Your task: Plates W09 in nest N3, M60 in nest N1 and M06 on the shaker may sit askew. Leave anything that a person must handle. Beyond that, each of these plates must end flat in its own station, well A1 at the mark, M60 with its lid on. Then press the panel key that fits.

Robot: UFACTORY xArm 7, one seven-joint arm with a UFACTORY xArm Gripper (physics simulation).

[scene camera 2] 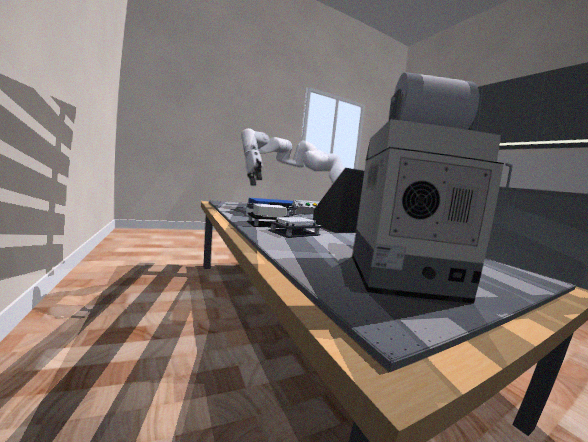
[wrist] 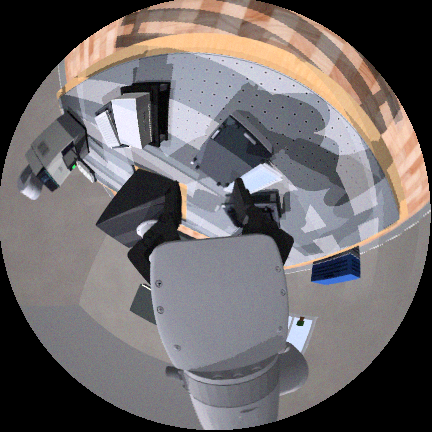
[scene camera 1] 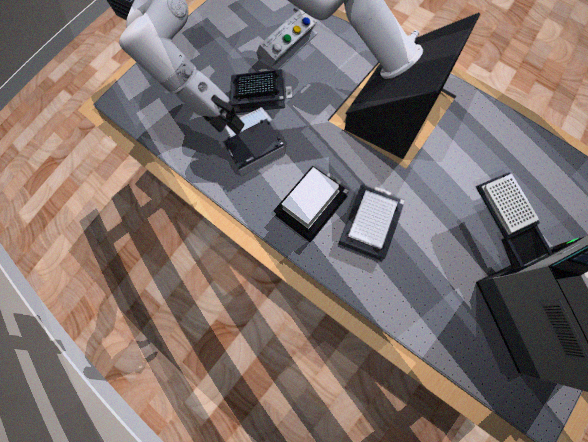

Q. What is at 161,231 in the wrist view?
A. My gripper.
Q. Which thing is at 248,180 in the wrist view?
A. A pale blue well plate.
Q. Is my gripper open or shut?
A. Open.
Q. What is my gripper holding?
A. Nothing.
